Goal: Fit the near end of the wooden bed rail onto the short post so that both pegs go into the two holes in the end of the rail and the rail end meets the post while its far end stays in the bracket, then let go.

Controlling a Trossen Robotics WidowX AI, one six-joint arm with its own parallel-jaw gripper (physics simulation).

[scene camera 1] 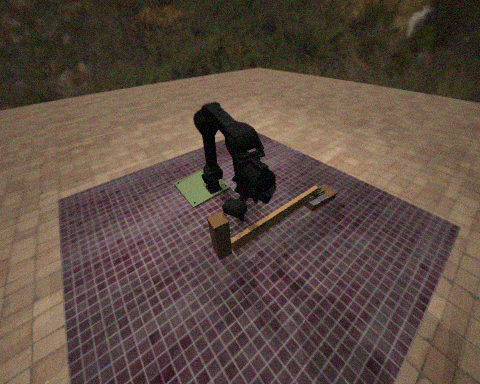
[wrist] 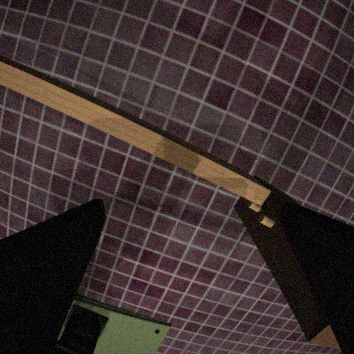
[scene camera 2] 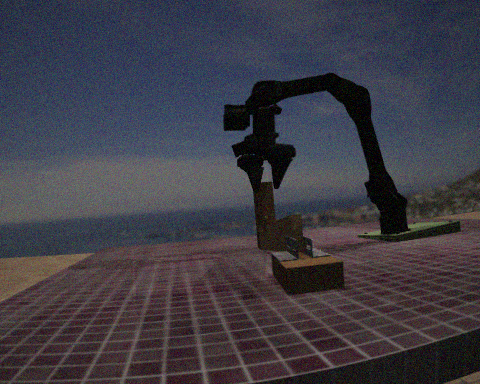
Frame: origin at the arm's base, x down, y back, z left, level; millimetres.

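Seen in the pictures: gripper, between the fingertips: (scene camera 1: 249, 211) (wrist: 194, 209) (scene camera 2: 265, 190); arm's base, origin of its link: (scene camera 1: 213, 187) (wrist: 85, 321) (scene camera 2: 395, 232).
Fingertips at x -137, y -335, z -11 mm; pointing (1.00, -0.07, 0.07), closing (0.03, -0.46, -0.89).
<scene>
Offsets run from my fingertips to a thing's top centre. "*": to the spot under its first point. Level surfaces: height alone.
The wooden bed rail @[dx +53, dy -2, dz +138 mm] (scene camera 1: 275, 217) (scene camera 2: 290, 226) (wrist: 125, 131) runs from the bracket to the short post. Its far end sits between the metal plates of the bracket (scene camera 1: 322, 201) (scene camera 2: 316, 276). Its near end lies low at the foot of the upright post @[* dx +28, dy -21, dz -122 mm] (scene camera 1: 220, 237) (scene camera 2: 264, 212) (wrist: 285, 270). In the wrist view the two pegs (wrist: 255, 206) (wrist: 267, 221) stick out of the post, exposed beside the rail end and outside its holes. My gripper (scene camera 1: 250, 210) (scene camera 2: 266, 188) is open and empty, above the rail near the post. The holes in the rail end are hidden.
The arm stands on a green base plate (scene camera 1: 192, 194) (scene camera 2: 435, 229) (wrist: 132, 335) behind the post and rail. A purple tiled mat @[dx +153 mm] (scene camera 1: 150, 300) (scene camera 2: 150, 310) lies under everything, with paler tiled floor (scene camera 1: 30, 250) around it.
</scene>
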